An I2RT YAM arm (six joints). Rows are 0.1 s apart.
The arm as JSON. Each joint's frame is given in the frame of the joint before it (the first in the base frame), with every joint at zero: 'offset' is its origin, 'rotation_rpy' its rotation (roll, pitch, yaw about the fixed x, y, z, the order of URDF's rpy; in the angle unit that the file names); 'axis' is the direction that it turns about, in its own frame. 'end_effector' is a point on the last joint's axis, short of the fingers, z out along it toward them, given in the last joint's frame.
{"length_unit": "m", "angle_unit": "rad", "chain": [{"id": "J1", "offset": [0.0, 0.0, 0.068], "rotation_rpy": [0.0, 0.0, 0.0], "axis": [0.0, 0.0, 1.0]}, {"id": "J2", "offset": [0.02, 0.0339, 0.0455], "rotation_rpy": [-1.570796, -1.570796, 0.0], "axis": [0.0, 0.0, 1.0]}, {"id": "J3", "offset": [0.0, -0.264, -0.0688], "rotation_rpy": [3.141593, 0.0, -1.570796], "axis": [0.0, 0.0, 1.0]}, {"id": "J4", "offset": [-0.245, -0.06, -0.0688], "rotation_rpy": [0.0, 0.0, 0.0], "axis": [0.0, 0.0, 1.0]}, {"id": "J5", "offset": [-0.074, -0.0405, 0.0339], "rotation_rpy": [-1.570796, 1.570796, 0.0], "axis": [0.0, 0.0, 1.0]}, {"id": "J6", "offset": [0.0, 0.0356, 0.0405], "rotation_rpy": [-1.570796, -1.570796, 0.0], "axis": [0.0, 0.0, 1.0]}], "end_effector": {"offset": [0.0, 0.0, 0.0], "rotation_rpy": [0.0, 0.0, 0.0]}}
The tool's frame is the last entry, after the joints.
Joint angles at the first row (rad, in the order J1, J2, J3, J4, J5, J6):
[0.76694, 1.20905, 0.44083, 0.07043, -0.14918, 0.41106]
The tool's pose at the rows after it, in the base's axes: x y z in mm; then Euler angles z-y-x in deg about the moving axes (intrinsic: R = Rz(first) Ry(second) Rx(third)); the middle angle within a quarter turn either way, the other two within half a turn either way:
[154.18, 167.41, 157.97, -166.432, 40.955, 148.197]
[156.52, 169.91, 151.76, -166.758, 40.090, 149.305]
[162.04, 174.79, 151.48, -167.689, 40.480, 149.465]
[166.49, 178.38, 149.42, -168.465, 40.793, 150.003]
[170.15, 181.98, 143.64, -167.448, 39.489, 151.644]
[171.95, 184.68, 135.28, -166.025, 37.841, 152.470]
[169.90, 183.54, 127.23, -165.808, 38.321, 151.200]
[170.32, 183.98, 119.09, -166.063, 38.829, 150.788]
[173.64, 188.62, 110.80, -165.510, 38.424, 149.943]
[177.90, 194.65, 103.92, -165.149, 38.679, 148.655]
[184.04, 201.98, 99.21, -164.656, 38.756, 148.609]
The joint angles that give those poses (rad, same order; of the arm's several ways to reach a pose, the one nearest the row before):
[0.80377, 1.22290, 0.42800, 0.08899, -0.14588, 0.42242]
[0.80687, 1.26237, 0.43005, 0.10725, -0.12700, 0.43336]
[0.80686, 1.29895, 0.45010, 0.12921, -0.10981, 0.44119]
[0.80688, 1.33277, 0.46271, 0.15153, -0.08910, 0.44744]
[0.80684, 1.37844, 0.47967, 0.14881, -0.08503, 0.44393]
[0.80689, 1.42472, 0.48510, 0.15881, -0.10070, 0.43745]
[0.80687, 1.44605, 0.45284, 0.22823, -0.12042, 0.43259]
[0.80687, 1.48316, 0.43406, 0.29462, -0.12047, 0.43260]
[0.80687, 1.54387, 0.44000, 0.34910, -0.14347, 0.42950]
[0.80800, 1.60523, 0.45171, 0.41116, -0.16613, 0.42567]
[0.80960, 1.66092, 0.48191, 0.43724, -0.17155, 0.42040]

